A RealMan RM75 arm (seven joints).
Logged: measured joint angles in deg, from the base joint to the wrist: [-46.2, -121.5, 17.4, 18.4, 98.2, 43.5, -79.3]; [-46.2, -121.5, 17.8, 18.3, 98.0, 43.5, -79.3]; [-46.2, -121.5, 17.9, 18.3, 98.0, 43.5, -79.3]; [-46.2, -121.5, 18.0, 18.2, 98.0, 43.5, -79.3]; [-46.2, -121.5, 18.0, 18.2, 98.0, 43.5, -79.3]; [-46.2, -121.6, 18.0, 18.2, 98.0, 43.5, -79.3]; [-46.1, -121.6, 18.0, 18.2, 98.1, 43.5, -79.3]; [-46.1, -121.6, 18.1, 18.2, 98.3, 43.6, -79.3]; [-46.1, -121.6, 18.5, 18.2, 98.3, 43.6, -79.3]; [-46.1, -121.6, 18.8, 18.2, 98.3, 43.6, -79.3]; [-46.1, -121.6, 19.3, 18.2, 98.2, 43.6, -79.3]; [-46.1, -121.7, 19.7, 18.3, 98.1, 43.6, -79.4]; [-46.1, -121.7, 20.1, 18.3, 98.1, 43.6, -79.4]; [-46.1, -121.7, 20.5, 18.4, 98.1, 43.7, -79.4]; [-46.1, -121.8, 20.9, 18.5, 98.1, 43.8, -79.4]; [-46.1, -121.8, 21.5, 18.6, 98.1, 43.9, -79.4]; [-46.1, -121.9, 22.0, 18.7, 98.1, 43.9, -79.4]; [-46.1, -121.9, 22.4, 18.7, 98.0, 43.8, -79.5]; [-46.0, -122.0, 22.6, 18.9, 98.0, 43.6, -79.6]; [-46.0, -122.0, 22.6, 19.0, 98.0, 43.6, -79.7]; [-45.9, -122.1, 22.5, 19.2, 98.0, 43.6, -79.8]
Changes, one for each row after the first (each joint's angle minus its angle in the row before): [0.0, 0.0, 0.4, -0.1, -0.2, 0.0, 0.0]; [0.0, 0.0, 0.1, 0.0, 0.0, 0.0, 0.0]; [0.0, 0.0, 0.1, -0.1, 0.0, 0.0, 0.0]; [0.0, 0.0, 0.0, 0.0, 0.0, 0.0, 0.0]; [0.0, -0.1, 0.0, 0.0, 0.0, 0.0, 0.0]; [0.1, 0.0, 0.0, 0.0, 0.1, 0.0, 0.0]; [0.0, 0.0, 0.1, 0.0, 0.2, 0.1, 0.0]; [0.0, 0.0, 0.4, 0.0, 0.0, 0.0, 0.0]; [0.0, 0.0, 0.3, 0.0, 0.0, 0.0, 0.0]; [0.0, 0.0, 0.5, 0.0, -0.1, 0.0, 0.0]; [0.0, -0.1, 0.4, 0.1, -0.1, 0.0, -0.1]; [0.0, 0.0, 0.4, 0.0, 0.0, 0.0, 0.0]; [0.0, 0.0, 0.4, 0.1, 0.0, 0.1, 0.0]; [0.0, -0.1, 0.4, 0.1, 0.0, 0.1, 0.0]; [0.0, 0.0, 0.6, 0.1, 0.0, 0.1, 0.0]; [0.0, -0.1, 0.5, 0.1, 0.0, 0.0, 0.0]; [0.0, 0.0, 0.4, 0.0, -0.1, -0.1, -0.1]; [0.1, -0.1, 0.2, 0.2, 0.0, -0.2, -0.1]; [0.0, 0.0, 0.0, 0.1, 0.0, 0.0, -0.1]; [0.1, -0.1, -0.1, 0.2, 0.0, 0.0, -0.1]
